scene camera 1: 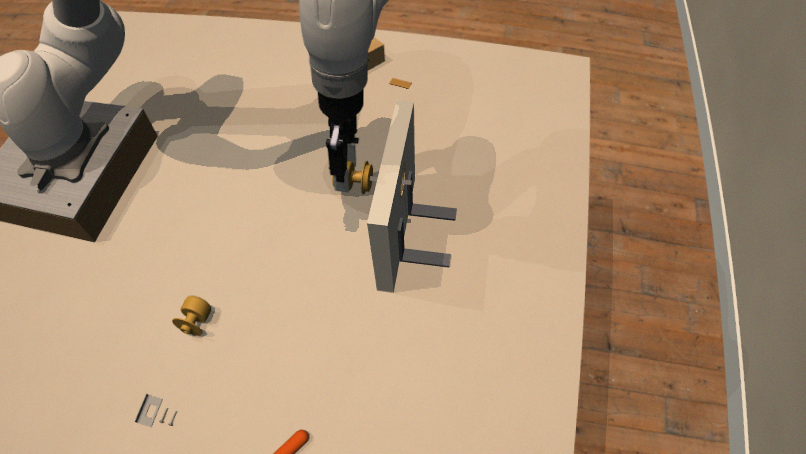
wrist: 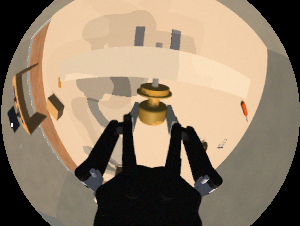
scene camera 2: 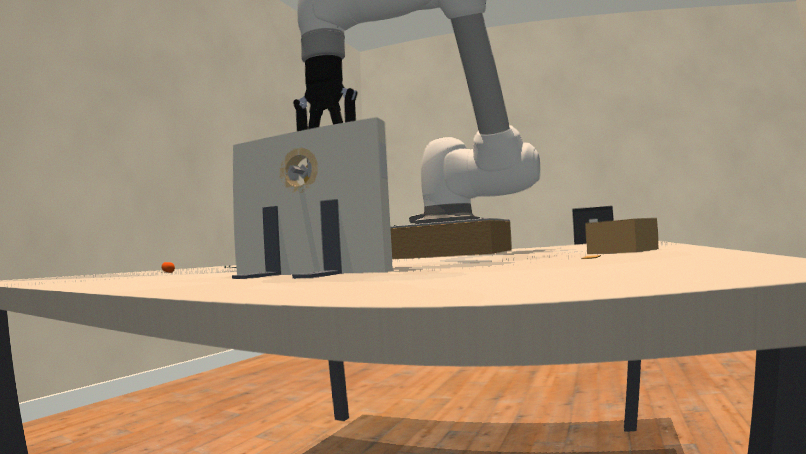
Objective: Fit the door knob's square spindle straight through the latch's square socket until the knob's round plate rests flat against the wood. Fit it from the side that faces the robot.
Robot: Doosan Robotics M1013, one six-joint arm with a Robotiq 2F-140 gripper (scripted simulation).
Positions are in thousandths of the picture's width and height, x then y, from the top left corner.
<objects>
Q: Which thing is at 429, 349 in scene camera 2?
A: A pale wood panel.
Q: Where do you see a brown box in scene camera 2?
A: At 782, 519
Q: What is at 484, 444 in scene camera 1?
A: A pale wood panel.
</objects>
